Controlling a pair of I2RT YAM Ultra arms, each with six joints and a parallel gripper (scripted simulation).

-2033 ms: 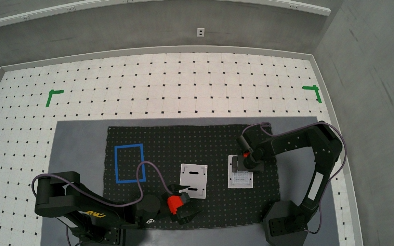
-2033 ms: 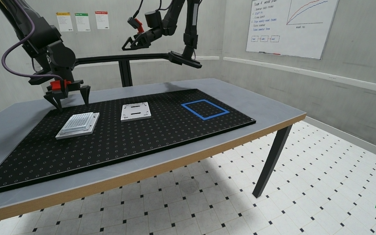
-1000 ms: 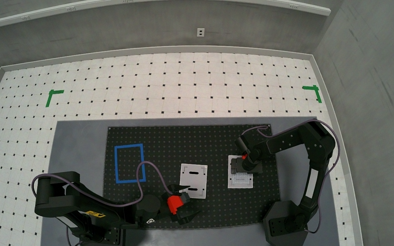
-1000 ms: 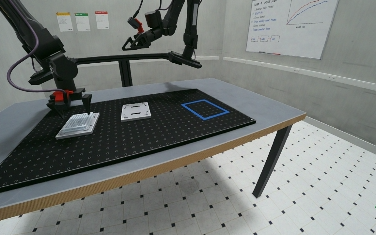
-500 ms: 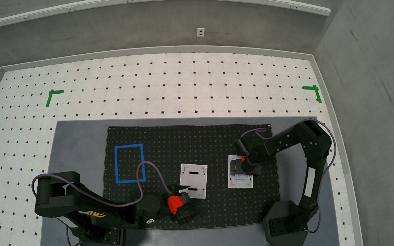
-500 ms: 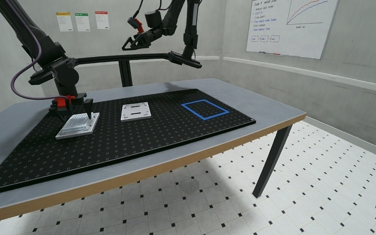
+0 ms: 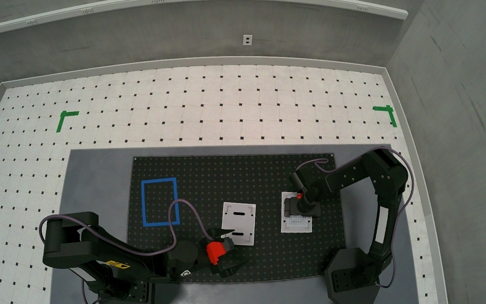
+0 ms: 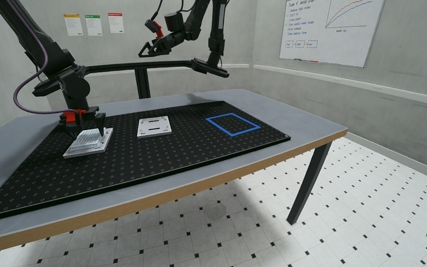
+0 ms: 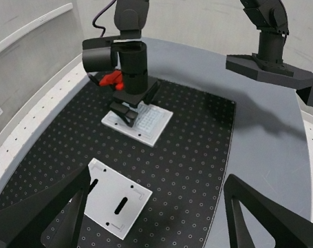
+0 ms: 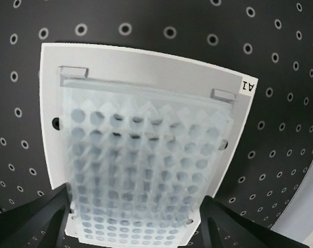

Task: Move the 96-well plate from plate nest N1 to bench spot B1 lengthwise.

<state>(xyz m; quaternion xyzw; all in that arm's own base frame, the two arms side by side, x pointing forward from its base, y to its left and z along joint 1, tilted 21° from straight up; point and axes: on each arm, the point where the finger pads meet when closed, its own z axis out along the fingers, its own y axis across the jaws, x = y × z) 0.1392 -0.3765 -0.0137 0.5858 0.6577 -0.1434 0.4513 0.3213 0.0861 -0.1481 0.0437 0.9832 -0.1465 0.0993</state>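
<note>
My right hand is 1 cm above the clear 96-well plate. The rest, counted from my right hand: white plate nest (3 cm behind, 23 cm to the left, 2 cm below).
</note>
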